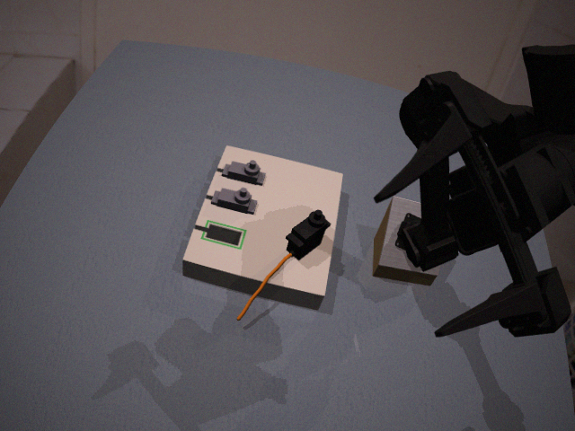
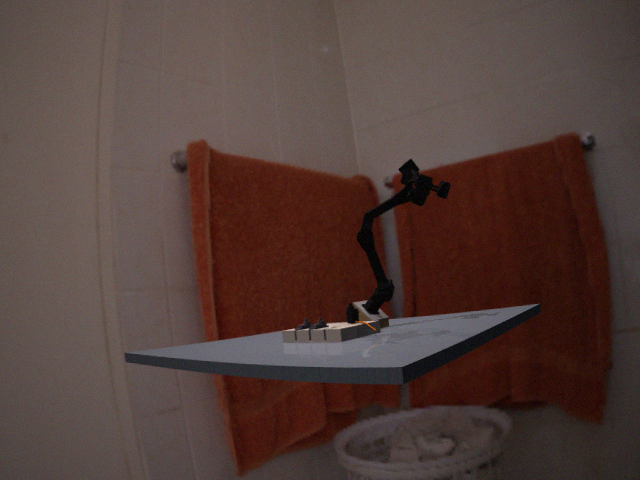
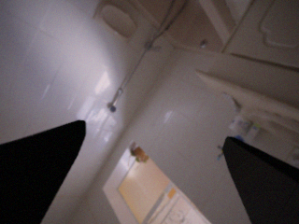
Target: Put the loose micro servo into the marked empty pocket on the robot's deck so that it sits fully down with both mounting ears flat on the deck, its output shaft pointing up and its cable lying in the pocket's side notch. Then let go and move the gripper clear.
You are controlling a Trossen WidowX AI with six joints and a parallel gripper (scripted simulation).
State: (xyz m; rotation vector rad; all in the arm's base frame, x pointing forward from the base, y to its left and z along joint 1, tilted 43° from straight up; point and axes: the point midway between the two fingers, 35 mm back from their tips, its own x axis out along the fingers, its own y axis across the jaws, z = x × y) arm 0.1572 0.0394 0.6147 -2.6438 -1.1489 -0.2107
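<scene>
My gripper tip is 100 mm short of the beige deck, 450 mm to the left of it and 500 mm above it.
</scene>
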